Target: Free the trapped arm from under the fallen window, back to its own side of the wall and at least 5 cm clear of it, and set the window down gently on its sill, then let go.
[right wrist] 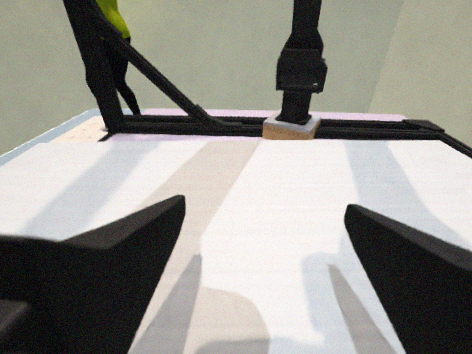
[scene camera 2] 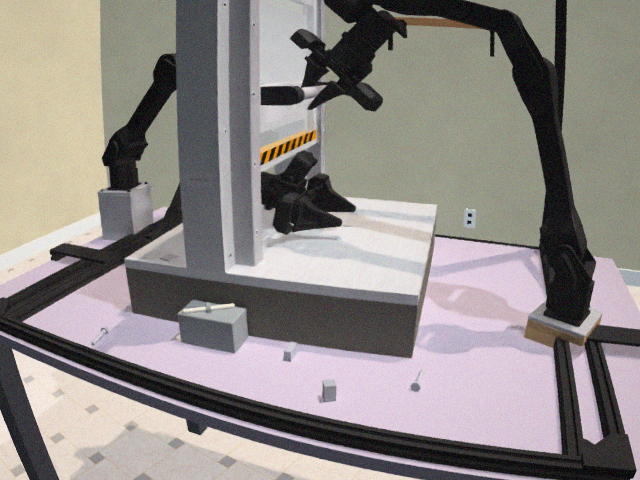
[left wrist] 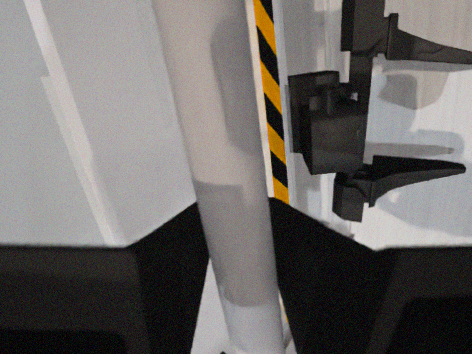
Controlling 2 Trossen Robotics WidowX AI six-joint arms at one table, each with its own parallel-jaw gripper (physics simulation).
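Pixels of known places: left gripper, fingertip midpoint: (scene camera 2: 303, 104); right gripper, fingertip midpoint: (right wrist: 264, 207) (scene camera 2: 348, 216); left arm's base, origin of the base link: (right wrist: 293, 118) (scene camera 2: 567, 313); right arm's base, origin of the base link: (scene camera 2: 124, 187).
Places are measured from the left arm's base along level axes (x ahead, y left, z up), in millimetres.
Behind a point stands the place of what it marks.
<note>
The window (scene camera 2: 289, 147) @[z 205, x 481, y 151 mm] (left wrist: 271, 100) @[z 209, x 498, y 121 mm] is raised in the wall frame (scene camera 2: 201, 155), its striped bottom rail above the white slab (scene camera 2: 382, 273). My left gripper (scene camera 2: 311, 95) @[z 281, x 461, y 136 mm] (left wrist: 238, 207) @[z 281, x 461, y 136 mm] is shut on the window's pale, round handle bar (scene camera 2: 311, 91) @[z 307, x 408, y 166 mm] (left wrist: 227, 140) @[z 310, x 457, y 88 mm], on the picture's right side of the wall. My right gripper (scene camera 2: 347, 215) @[z 90, x 388, y 98 mm] (left wrist: 462, 114) @[z 90, x 388, y 98 mm] (right wrist: 264, 207) @[z 90, x 388, y 98 mm] is open and empty. It reaches through the opening below the striped rail, low over the slab, fingers pointing right in the scene view. Whether the rail touches the right arm is hidden.
A grey block (scene camera 2: 211, 330) with a pale stick on top stands against the slab's front side. Two small grey blocks (scene camera 2: 289, 351) @[z -23, x 265, y 340 mm] (scene camera 2: 328, 390) @[z -20, x 161, y 368 mm] and two bolts (scene camera 2: 99, 336) @[z -32, x 493, y 535 mm] (scene camera 2: 416, 382) @[z -26, x 99, y 274 mm] lie on the table. Black rails (scene camera 2: 289, 426) @[z -32, x 151, y 438 mm] run along the table's edge.
</note>
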